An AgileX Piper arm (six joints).
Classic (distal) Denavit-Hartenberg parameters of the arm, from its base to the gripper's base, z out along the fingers. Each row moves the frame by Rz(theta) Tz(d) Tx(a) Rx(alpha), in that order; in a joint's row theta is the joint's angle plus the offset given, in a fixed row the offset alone. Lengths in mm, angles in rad.
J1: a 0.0; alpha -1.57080; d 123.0; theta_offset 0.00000
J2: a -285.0; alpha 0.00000; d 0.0; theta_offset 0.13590
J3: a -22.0; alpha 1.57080; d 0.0; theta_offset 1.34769
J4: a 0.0; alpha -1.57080; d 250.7; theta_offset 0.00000
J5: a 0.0; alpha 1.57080; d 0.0; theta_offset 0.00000
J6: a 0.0; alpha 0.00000; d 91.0; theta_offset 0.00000
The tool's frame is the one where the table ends.
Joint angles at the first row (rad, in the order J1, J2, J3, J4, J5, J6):
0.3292, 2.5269, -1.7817, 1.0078, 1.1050, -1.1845
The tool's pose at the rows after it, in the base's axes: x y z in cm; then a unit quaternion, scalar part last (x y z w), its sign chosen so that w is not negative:
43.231 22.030 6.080 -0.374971 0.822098 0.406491 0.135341
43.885 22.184 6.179 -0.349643 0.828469 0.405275 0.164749
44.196 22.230 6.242 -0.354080 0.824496 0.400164 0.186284
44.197 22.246 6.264 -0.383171 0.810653 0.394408 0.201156
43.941 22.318 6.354 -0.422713 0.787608 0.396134 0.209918
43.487 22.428 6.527 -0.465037 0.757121 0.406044 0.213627
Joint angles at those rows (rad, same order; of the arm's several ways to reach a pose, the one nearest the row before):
0.3292, 2.5269, -1.7816, 1.0876, 1.0212, -1.1889
0.3292, 2.5278, -1.7817, 1.1460, 0.9628, -1.1994
0.3292, 2.5278, -1.7816, 1.1725, 0.9349, -1.2441
0.3292, 2.5278, -1.7816, 1.1760, 0.9361, -1.3180
0.3292, 2.5278, -1.7816, 1.1760, 0.9669, -1.4060
0.3292, 2.5278, -1.7817, 1.1760, 1.0217, -1.4973

